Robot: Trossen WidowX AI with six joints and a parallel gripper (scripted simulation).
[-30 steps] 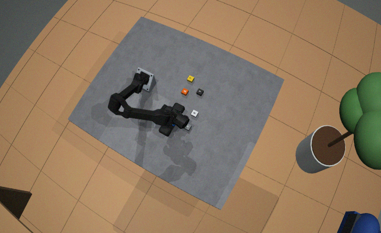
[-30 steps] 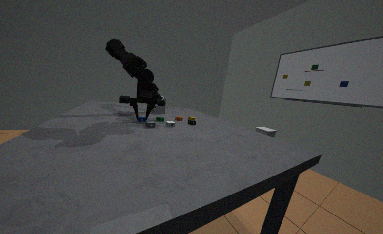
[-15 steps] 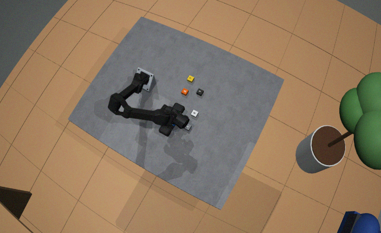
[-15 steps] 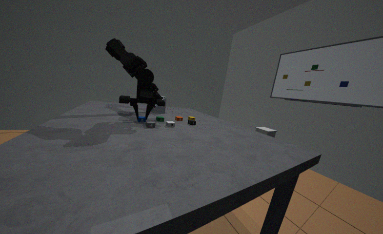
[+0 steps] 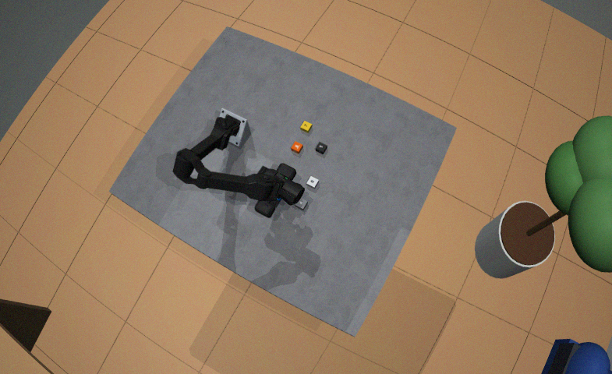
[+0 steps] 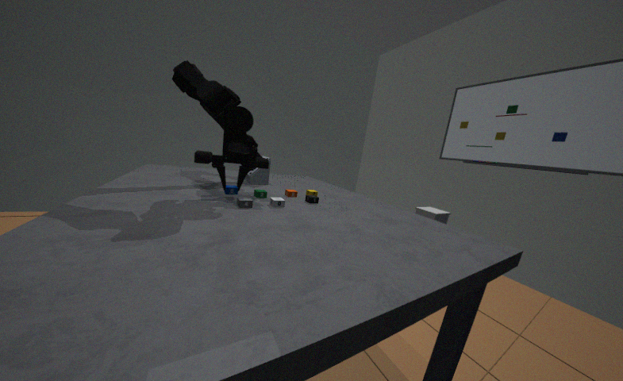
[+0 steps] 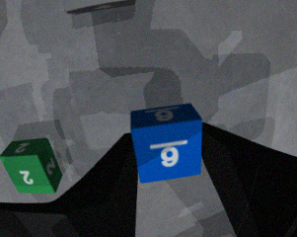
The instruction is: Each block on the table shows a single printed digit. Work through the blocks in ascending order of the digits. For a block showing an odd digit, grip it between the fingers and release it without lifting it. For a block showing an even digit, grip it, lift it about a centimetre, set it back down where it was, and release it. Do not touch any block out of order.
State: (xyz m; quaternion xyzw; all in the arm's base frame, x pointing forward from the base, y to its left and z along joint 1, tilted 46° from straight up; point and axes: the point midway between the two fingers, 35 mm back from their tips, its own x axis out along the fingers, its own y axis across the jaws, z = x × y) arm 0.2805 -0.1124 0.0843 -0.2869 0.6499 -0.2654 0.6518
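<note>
Right now the yellow block is 6 cm behind my gripper tip, 29 cm to the left of it and 1 cm below it. The rest, counted from my gripper tip: green block marked 2: 2 cm behind, 9 cm to the left, 1 cm below; then grey block marked 4: 8 cm ahead, 2 cm to the left, 1 cm below; then blue block: right at my gripper tip.
</note>
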